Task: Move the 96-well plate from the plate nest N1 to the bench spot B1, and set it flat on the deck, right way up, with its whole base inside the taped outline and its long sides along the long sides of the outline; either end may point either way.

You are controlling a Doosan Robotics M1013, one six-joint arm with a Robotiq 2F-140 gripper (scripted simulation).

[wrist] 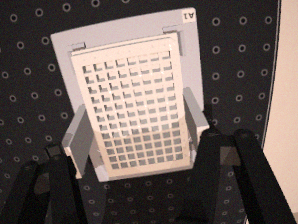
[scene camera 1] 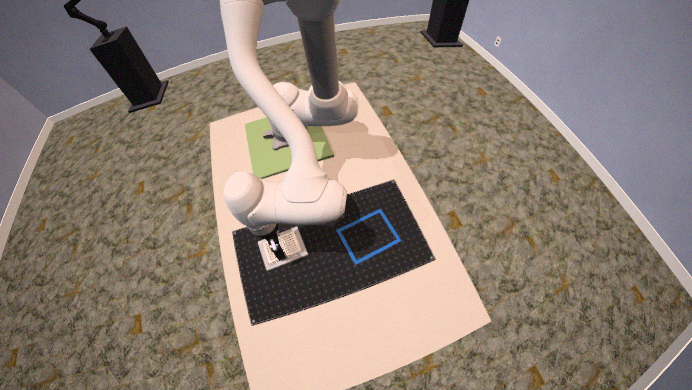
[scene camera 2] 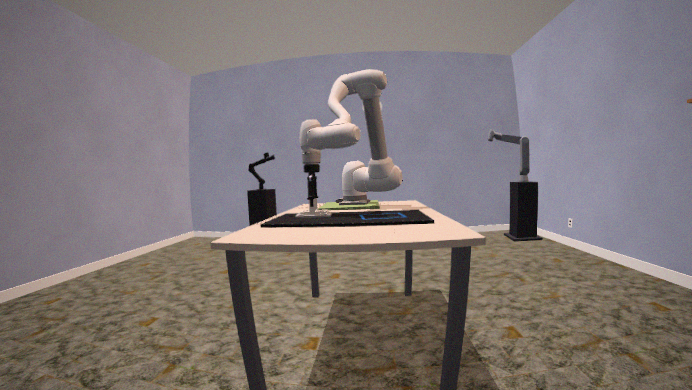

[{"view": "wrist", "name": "my gripper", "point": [136,109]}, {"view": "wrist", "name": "white 96-well plate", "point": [169,149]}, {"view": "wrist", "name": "grey plate nest N1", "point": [138,26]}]
